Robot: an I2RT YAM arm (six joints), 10 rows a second.
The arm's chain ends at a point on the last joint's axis. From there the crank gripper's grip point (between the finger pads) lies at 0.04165 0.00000 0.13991 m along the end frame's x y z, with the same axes.
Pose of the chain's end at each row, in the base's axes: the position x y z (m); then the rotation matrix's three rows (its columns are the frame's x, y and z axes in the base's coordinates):
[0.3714, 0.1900, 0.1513], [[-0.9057, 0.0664, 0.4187], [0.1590, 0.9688, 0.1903], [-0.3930, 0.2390, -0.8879]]
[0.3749, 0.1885, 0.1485], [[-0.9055, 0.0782, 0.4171], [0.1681, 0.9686, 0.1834], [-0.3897, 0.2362, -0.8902]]
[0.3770, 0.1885, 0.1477], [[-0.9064, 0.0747, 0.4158], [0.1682, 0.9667, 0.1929], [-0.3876, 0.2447, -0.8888]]
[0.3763, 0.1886, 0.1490], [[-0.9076, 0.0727, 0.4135], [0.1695, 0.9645, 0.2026], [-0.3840, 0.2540, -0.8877]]
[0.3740, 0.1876, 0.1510], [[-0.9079, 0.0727, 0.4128], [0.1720, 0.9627, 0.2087], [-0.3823, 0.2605, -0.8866]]
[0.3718, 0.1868, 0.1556], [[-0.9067, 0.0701, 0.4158], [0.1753, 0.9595, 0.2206], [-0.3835, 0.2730, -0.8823]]
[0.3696, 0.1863, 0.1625], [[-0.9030, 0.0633, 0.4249], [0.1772, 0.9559, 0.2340], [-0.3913, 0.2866, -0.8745]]
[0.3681, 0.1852, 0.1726], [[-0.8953, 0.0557, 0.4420], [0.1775, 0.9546, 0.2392], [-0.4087, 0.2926, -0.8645]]
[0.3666, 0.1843, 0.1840], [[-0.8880, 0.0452, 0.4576], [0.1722, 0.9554, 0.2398], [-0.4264, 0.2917, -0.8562]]
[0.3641, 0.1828, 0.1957], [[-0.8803, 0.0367, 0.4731], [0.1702, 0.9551, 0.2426], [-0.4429, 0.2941, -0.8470]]
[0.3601, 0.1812, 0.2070], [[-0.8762, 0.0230, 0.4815], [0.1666, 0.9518, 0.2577], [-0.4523, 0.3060, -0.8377]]
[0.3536, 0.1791, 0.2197], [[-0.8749, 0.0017, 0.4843], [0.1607, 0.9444, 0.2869], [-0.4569, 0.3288, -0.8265]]
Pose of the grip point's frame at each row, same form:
[0.3923, 0.2232, 0.0107], [[-0.9057, 0.0664, 0.4187], [0.1590, 0.9688, 0.1903], [-0.3930, 0.2390, -0.8879]]
[0.3955, 0.2212, 0.0077], [[-0.9055, 0.0782, 0.4171], [0.1681, 0.9686, 0.1834], [-0.3897, 0.2362, -0.8902]]
[0.3974, 0.2225, 0.0072], [[-0.9064, 0.0747, 0.4158], [0.1682, 0.9667, 0.1929], [-0.3876, 0.2447, -0.8888]]
[0.3964, 0.2240, 0.0088], [[-0.9076, 0.0727, 0.4135], [0.1695, 0.9645, 0.2026], [-0.3840, 0.2540, -0.8877]]
[0.3939, 0.2240, 0.0110], [[-0.9079, 0.0727, 0.4128], [0.1720, 0.9627, 0.2087], [-0.3823, 0.2605, -0.8866]]
[0.3922, 0.2250, 0.0162], [[-0.9067, 0.0701, 0.4158], [0.1753, 0.9595, 0.2206], [-0.3835, 0.2730, -0.8823]]
[0.3914, 0.2264, 0.0239], [[-0.9030, 0.0633, 0.4249], [0.1772, 0.9559, 0.2340], [-0.3913, 0.2866, -0.8745]]
[0.3927, 0.2261, 0.0346], [[-0.8953, 0.0557, 0.4420], [0.1775, 0.9546, 0.2392], [-0.4087, 0.2926, -0.8645]]
[0.3936, 0.2250, 0.0464], [[-0.8880, 0.0452, 0.4576], [0.1722, 0.9554, 0.2398], [-0.4264, 0.2917, -0.8562]]
[0.3936, 0.2238, 0.0587], [[-0.8803, 0.0367, 0.4731], [0.1702, 0.9551, 0.2426], [-0.4429, 0.2941, -0.8470]]
[0.3910, 0.2242, 0.0710], [[-0.8762, 0.0230, 0.4815], [0.1666, 0.9518, 0.2577], [-0.4523, 0.3060, -0.8377]]
[0.3849, 0.2259, 0.0850], [[-0.8749, 0.0017, 0.4843], [0.1607, 0.9444, 0.2869], [-0.4569, 0.3288, -0.8265]]

